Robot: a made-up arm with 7 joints.
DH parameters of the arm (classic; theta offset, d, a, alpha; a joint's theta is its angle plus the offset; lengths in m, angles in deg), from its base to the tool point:
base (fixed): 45 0 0.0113 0
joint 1: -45 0.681 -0.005 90
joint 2: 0 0.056 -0.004 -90
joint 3: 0 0.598 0.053 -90
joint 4: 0 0.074 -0.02 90
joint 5: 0 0.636 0.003 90
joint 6: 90 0.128 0.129 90
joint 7: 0 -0.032 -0.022 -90
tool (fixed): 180 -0.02 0 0
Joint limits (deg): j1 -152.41..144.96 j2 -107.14..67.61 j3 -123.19..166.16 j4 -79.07..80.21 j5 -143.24..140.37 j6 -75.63..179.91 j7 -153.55..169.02
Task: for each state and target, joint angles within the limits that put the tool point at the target. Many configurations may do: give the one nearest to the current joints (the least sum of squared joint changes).
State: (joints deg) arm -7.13 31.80 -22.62 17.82 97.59 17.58 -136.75
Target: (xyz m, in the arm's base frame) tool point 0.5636 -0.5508 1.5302
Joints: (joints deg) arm -13.96 0.15 -28.87 59.62 98.69 22.37 -135.77
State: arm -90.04 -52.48 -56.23 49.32 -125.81 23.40 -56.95
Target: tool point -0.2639 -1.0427 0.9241
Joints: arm -79.46 -36.78 -48.82 79.74 -132.92 33.77 -54.92
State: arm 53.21 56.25 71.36 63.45 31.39 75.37 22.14
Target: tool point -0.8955 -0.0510 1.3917
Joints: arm 34.23 57.99 76.50 55.14 28.07 65.92 23.65
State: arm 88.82 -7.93 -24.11 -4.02 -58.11 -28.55 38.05
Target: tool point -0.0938 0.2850 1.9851
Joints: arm 100.41 -19.74 -31.44 -11.21 -61.93 -23.00 38.23
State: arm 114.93 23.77 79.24 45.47 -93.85 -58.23 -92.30
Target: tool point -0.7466 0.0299 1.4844
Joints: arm 121.75 -11.53 72.28 80.21 -80.44 -62.38 -90.44
